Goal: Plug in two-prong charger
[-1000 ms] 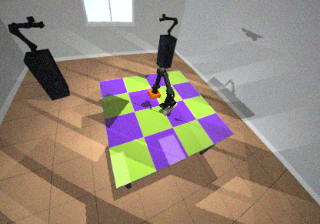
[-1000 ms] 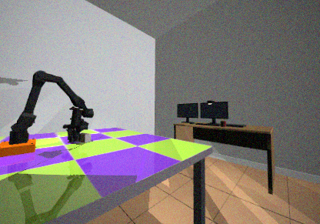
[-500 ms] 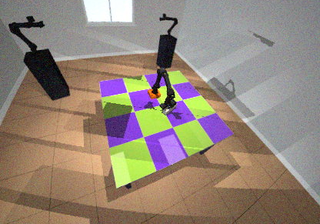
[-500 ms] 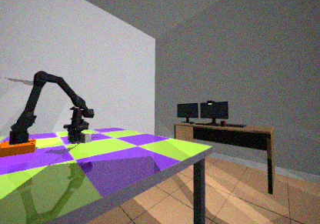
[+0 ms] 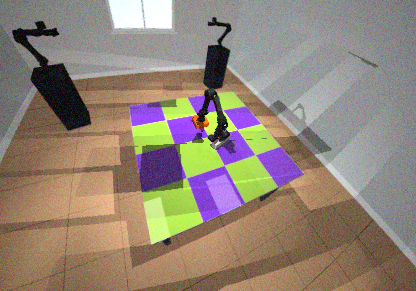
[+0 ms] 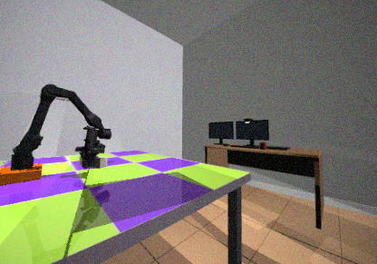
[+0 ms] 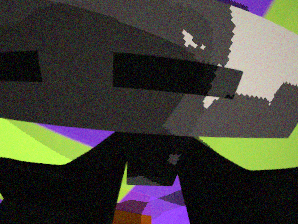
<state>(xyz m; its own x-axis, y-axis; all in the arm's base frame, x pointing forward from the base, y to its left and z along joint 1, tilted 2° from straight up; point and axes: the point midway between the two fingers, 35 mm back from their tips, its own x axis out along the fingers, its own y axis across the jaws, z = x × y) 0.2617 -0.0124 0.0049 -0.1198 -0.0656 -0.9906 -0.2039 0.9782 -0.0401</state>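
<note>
Right now my gripper tip is 2 cm short of the black two-prong charger and 1 cm below it.
</note>
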